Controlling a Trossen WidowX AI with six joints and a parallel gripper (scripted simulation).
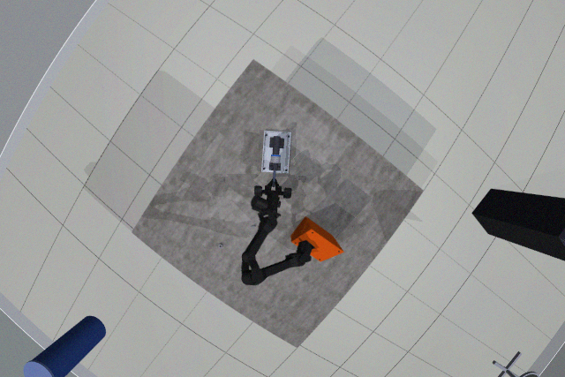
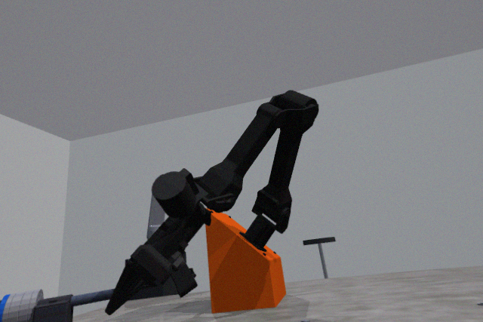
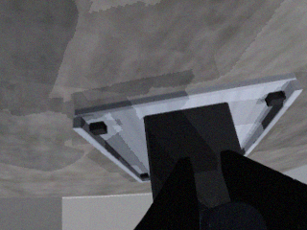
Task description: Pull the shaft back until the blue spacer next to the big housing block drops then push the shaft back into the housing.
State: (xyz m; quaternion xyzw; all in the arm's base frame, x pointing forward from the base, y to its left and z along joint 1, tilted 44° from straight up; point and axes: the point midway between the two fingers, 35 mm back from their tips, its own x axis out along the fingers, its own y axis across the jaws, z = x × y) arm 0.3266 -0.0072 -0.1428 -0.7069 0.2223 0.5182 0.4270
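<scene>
Right now my gripper tip is 30 mm short of the thin shaft, 30 mm to the left of it and 20 mm below it. The rest, counted from my gripper tip: blue spacer: 80 mm ahead, 100 mm to the right, 20 mm above; silver ring: 70 mm ahead, 80 mm to the right, 20 mm above.
</scene>
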